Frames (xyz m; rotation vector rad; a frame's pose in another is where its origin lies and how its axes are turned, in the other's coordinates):
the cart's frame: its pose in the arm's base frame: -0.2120 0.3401 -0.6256 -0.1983 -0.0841 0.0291
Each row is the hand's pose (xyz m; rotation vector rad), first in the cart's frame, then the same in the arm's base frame.
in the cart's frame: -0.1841 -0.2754 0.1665 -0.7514 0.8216 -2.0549
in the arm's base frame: -0.4041 0.0959 -0.4233 -0.7733 0.5624 -2.1475
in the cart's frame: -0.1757 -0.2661 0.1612 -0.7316 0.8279 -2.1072
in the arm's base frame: -0.3954 0.1043 -0.4296 -0.7470 0.5652 -2.1987
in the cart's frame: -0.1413 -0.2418 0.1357 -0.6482 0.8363 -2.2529
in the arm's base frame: -0.3595 0.1244 -0.4566 -0.6455 0.5638 -2.3379
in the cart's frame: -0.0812 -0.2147 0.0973 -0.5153 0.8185 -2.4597
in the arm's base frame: -0.2969 0.1457 -0.4946 -0.4861 0.5330 -2.5308
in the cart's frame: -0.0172 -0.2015 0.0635 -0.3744 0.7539 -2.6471
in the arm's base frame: -0.2305 0.1544 -0.5251 -0.3208 0.4580 -2.6988
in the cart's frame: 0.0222 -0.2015 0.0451 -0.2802 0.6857 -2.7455
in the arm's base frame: -0.1896 0.1523 -0.5399 -0.2139 0.3851 -2.7820
